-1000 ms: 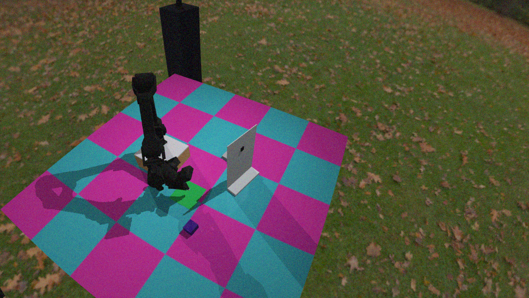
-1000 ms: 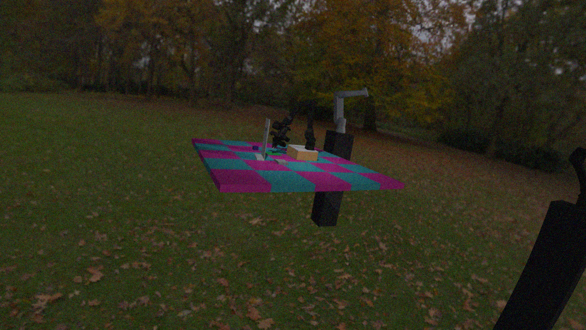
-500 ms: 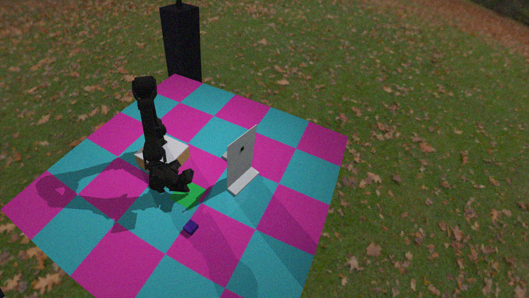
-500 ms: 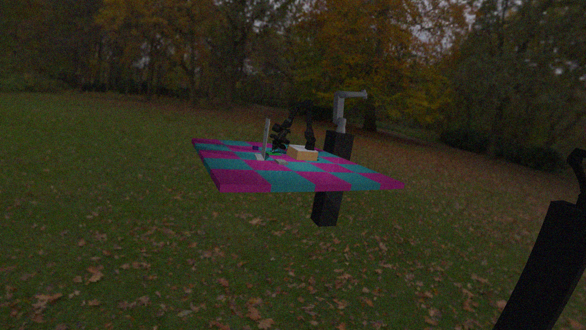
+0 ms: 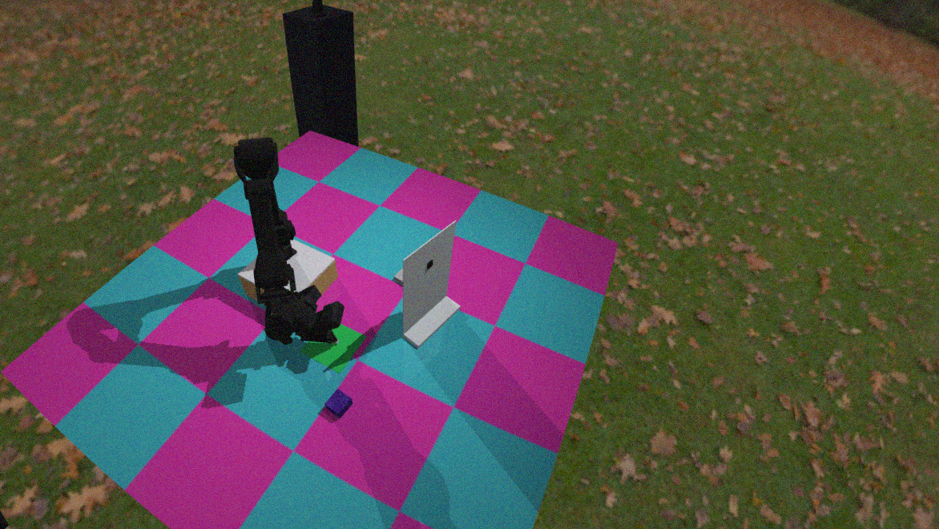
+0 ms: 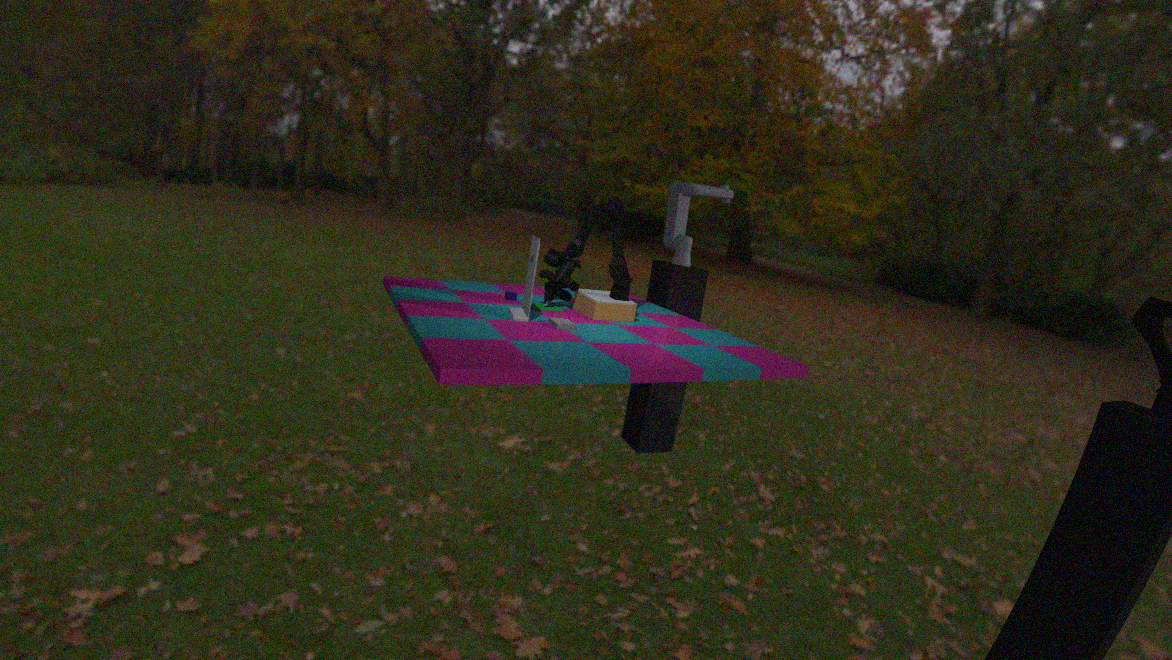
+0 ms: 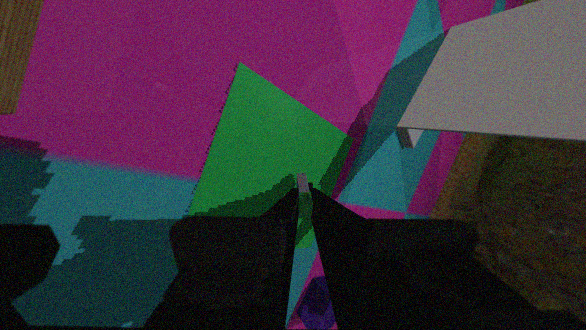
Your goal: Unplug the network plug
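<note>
Now: the network plug right at my gripper tip. From my gripper tip the other things lie so: green marked square 20 mm below; then block 120 mm ahead, 120 mm to the right; then upright panel 140 mm ahead, 200 mm to the left, 110 mm above.
</note>
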